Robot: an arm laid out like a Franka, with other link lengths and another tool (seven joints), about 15 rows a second.
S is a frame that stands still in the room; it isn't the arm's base.
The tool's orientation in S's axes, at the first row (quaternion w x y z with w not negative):
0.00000 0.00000 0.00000 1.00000
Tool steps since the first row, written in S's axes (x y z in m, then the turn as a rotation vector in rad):
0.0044 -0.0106 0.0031 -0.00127 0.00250 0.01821
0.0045 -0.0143 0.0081 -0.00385 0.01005 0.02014
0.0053 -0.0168 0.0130 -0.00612 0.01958 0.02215
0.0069 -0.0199 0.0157 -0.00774 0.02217 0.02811
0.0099 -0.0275 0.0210 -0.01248 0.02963 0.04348
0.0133 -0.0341 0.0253 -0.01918 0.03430 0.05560
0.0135 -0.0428 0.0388 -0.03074 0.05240 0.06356
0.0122 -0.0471 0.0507 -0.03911 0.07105 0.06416
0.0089 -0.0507 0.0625 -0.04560 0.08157 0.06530
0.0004 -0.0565 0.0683 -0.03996 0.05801 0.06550
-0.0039 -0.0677 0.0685 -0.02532 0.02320 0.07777
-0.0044 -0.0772 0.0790 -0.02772 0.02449 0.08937
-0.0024 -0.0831 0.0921 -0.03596 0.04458 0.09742
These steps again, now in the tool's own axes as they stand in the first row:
-0.0044 0.0106 0.0031 0.00127 -0.00250 0.01821
-0.0045 0.0143 0.0081 0.00385 -0.01005 0.02014
-0.0053 0.0168 0.0130 0.00612 -0.01958 0.02215
-0.0069 0.0199 0.0157 0.00774 -0.02217 0.02811
-0.0099 0.0275 0.0210 0.01248 -0.02963 0.04348
-0.0133 0.0341 0.0253 0.01918 -0.03430 0.05560
-0.0135 0.0428 0.0388 0.03074 -0.05240 0.06356
-0.0122 0.0471 0.0507 0.03911 -0.07105 0.06416
-0.0089 0.0507 0.0625 0.04560 -0.08157 0.06530
-0.0004 0.0565 0.0683 0.03996 -0.05801 0.06550
0.0039 0.0677 0.0685 0.02532 -0.02320 0.07777
0.0044 0.0772 0.0790 0.02772 -0.02449 0.08937
0.0024 0.0831 0.0921 0.03596 -0.04458 0.09742

